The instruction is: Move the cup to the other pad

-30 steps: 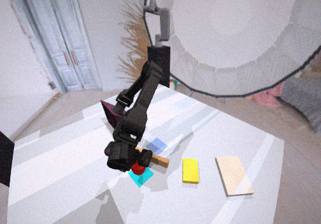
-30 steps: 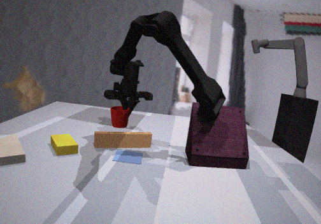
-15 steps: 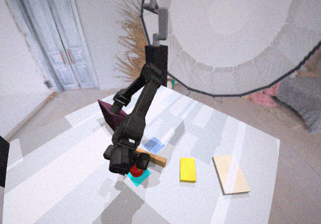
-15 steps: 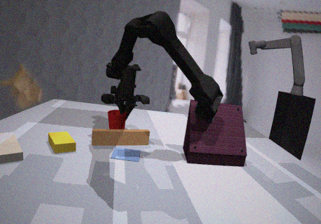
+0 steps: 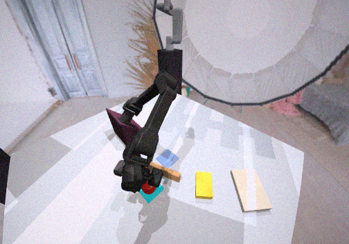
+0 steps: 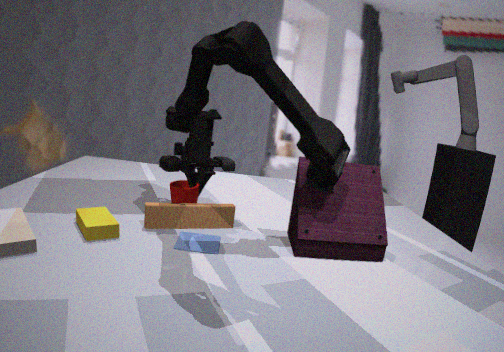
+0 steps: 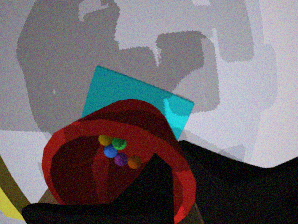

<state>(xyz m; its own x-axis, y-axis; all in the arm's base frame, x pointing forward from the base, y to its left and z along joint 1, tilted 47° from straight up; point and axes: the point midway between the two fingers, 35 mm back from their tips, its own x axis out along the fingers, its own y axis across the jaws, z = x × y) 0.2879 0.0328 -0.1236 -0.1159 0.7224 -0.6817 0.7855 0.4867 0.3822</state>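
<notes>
My gripper tip is 2 cm short of the red cup and 2 cm to the right of it. Round my gripper tip: wooden bar (2 cm behind, 10 cm to the left, 3 cm below); pale blue pad (6 cm behind, 18 cm to the left, 5 cm below); cyan pad (2 cm ahead, 2 cm to the left, 5 cm below).
</notes>
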